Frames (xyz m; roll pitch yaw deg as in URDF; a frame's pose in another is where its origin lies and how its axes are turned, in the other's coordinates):
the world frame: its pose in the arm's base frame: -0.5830 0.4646 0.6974 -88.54 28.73 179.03
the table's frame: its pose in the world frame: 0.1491 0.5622 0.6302 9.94 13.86 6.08
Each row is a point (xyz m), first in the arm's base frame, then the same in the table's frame.
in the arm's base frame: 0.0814 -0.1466 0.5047
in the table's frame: -0.6209 -0.0192 -0.1972
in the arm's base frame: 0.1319 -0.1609 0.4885
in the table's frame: -0.6553 0.0235 -0.2003
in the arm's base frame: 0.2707 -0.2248 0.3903
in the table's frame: -0.7260 0.1903 -0.1870
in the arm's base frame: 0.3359 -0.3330 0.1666
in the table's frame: -0.6794 0.4315 -0.1117
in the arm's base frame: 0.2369 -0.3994 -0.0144
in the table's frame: -0.5165 0.5430 -0.0223
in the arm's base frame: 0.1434 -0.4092 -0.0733
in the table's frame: -0.4122 0.5449 0.0152
